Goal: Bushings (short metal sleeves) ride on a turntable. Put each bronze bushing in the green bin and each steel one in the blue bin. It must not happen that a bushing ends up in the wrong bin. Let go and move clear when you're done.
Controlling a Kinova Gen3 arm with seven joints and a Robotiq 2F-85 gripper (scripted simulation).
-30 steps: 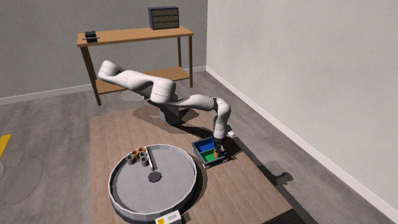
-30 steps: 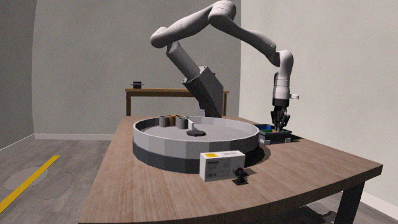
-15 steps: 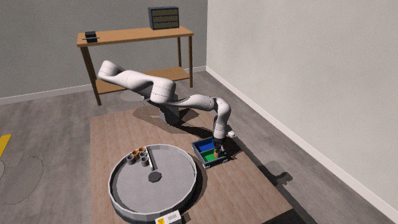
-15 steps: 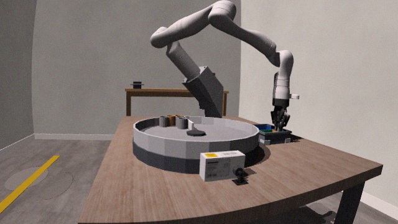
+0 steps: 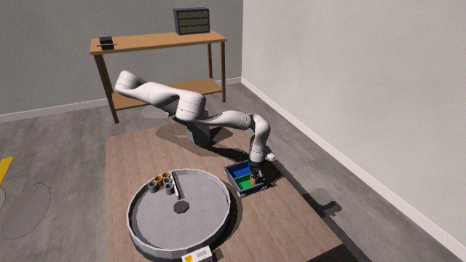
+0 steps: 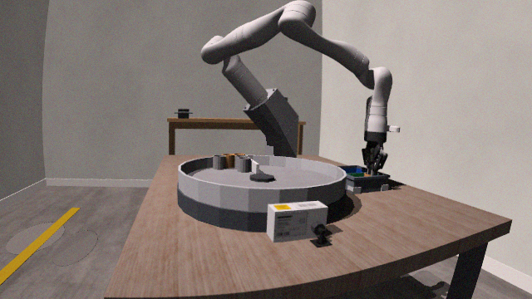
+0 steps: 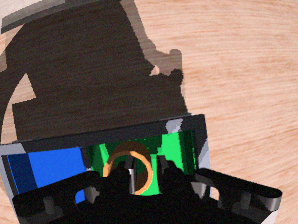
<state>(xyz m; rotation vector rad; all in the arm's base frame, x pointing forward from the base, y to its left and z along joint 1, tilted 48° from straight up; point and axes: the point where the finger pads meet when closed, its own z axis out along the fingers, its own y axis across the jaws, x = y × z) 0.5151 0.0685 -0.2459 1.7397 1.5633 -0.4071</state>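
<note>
Now: hand 5 cm past the tray, 3 cm to the left of it and 2 cm above it. The rest, counted from my hand: turntable (38 cm to the right, 1 cm above).
</note>
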